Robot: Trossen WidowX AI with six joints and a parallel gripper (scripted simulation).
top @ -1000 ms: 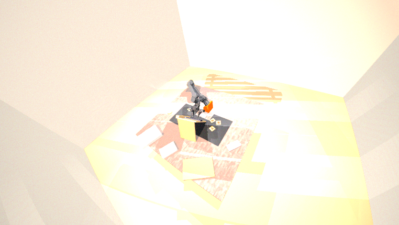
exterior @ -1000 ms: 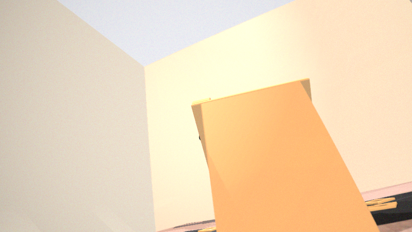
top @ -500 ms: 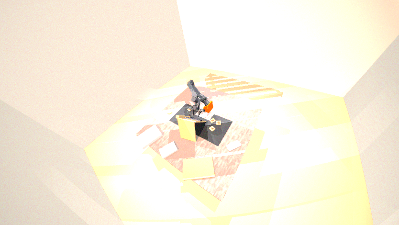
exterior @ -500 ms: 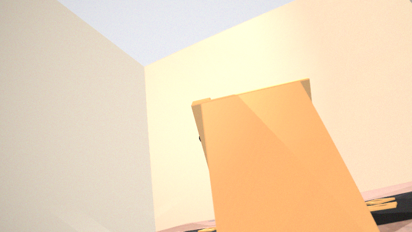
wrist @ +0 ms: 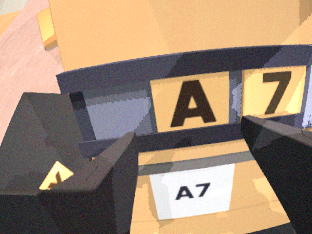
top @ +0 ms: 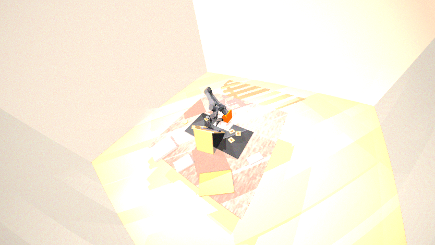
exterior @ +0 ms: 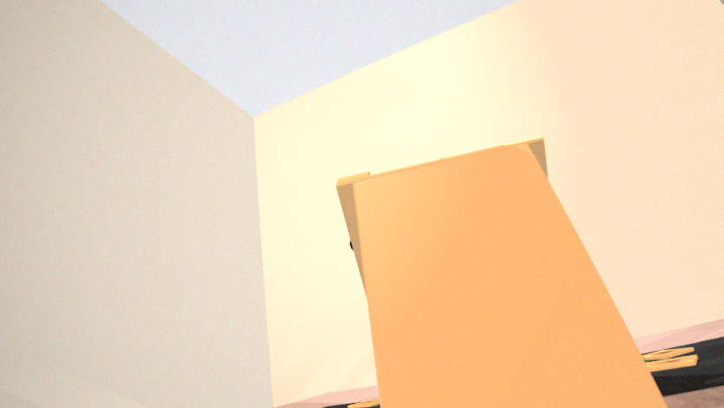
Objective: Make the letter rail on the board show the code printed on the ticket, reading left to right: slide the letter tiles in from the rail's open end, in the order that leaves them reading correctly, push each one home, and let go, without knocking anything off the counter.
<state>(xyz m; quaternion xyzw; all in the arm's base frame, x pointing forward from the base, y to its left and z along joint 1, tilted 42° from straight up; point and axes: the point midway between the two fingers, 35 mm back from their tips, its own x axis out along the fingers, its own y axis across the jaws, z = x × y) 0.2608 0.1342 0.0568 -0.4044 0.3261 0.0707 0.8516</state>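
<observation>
My gripper tip is now 3 cm short of the letter tile and 2 cm above it. Round my gripper tip: white ticket (2 cm behind, 2 cm to the right, 10 cm below); flat yellow slab (37 cm ahead, 36 cm to the left, 17 cm below); black mat (10 cm behind, 4 cm to the right, 18 cm below).
</observation>
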